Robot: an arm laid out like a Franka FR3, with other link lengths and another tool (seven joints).
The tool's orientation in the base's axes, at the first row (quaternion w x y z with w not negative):
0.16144 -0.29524 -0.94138 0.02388
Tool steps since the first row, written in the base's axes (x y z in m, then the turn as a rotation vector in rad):
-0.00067 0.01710 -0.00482 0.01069 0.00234 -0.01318
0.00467 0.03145 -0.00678 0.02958 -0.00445 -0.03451
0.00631 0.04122 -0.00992 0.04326 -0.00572 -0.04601
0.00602 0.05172 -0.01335 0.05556 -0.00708 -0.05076
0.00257 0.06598 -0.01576 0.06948 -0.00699 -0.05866
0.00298 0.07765 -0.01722 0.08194 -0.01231 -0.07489
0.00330 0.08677 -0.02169 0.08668 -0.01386 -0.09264
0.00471 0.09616 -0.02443 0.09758 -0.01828 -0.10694
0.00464 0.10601 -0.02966 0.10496 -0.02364 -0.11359
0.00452 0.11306 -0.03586 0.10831 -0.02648 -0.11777
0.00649 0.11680 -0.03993 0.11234 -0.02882 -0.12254
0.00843 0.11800 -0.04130 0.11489 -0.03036 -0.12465
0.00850 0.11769 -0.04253 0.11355 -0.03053 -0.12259
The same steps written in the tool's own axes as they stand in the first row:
0.00876 0.01441 0.00564 -0.01077 0.00964 0.00920
0.01215 0.02944 0.00652 -0.03539 0.01739 0.02304
0.01547 0.03884 0.00946 -0.05002 0.02545 0.02951
0.02062 0.04782 0.01333 -0.06168 0.03174 0.03003
0.03063 0.05802 0.01743 -0.07469 0.04055 0.03308
0.03647 0.06807 0.01927 -0.09203 0.04527 0.04422
0.04006 0.07640 0.02386 -0.10171 0.04908 0.05944
0.04347 0.08530 0.02647 -0.11678 0.05342 0.06929
0.04756 0.09411 0.03194 -0.12744 0.05398 0.07297
0.04983 0.10073 0.03821 -0.13284 0.05406 0.07571
0.04923 0.10546 0.04162 -0.13866 0.05501 0.07883
0.04801 0.10771 0.04236 -0.14211 0.05543 0.07994
0.04743 0.10766 0.04349 -0.14057 0.05427 0.07841

